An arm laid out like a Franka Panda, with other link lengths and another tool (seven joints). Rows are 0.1 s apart.
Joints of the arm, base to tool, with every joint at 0 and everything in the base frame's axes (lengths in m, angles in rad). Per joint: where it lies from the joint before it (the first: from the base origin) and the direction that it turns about. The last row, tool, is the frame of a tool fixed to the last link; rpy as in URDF.
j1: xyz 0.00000 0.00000 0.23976 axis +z
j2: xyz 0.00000 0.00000 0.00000 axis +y
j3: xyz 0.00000 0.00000 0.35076 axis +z
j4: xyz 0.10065 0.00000 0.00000 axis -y
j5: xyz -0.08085 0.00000 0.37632 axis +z
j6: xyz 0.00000 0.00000 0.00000 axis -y
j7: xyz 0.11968 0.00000 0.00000 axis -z
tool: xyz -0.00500 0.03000 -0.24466 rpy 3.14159 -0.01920 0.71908
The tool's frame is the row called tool.
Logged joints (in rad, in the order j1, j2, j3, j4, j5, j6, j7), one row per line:
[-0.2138 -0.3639 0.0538 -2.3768 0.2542 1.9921 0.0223]
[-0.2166 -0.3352 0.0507 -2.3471 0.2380 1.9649 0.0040]
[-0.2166 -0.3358 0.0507 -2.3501 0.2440 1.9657 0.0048]
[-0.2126 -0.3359 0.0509 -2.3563 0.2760 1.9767 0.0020]
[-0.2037 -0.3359 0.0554 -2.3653 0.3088 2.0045 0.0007]
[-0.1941 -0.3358 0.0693 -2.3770 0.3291 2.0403 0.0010]
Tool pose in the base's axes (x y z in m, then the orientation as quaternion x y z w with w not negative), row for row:
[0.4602 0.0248 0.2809 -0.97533 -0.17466 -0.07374 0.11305]
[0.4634 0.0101 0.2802 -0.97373 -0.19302 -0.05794 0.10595]
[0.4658 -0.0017 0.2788 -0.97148 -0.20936 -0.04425 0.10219]
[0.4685 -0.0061 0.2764 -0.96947 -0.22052 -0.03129 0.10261]
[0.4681 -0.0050 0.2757 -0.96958 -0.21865 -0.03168 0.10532]
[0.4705 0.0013 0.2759 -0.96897 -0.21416 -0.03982 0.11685]
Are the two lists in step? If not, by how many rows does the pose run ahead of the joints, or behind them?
The pose runs 2 rows behind the joints: the pose in row i belongs to the joints in row i - 2.
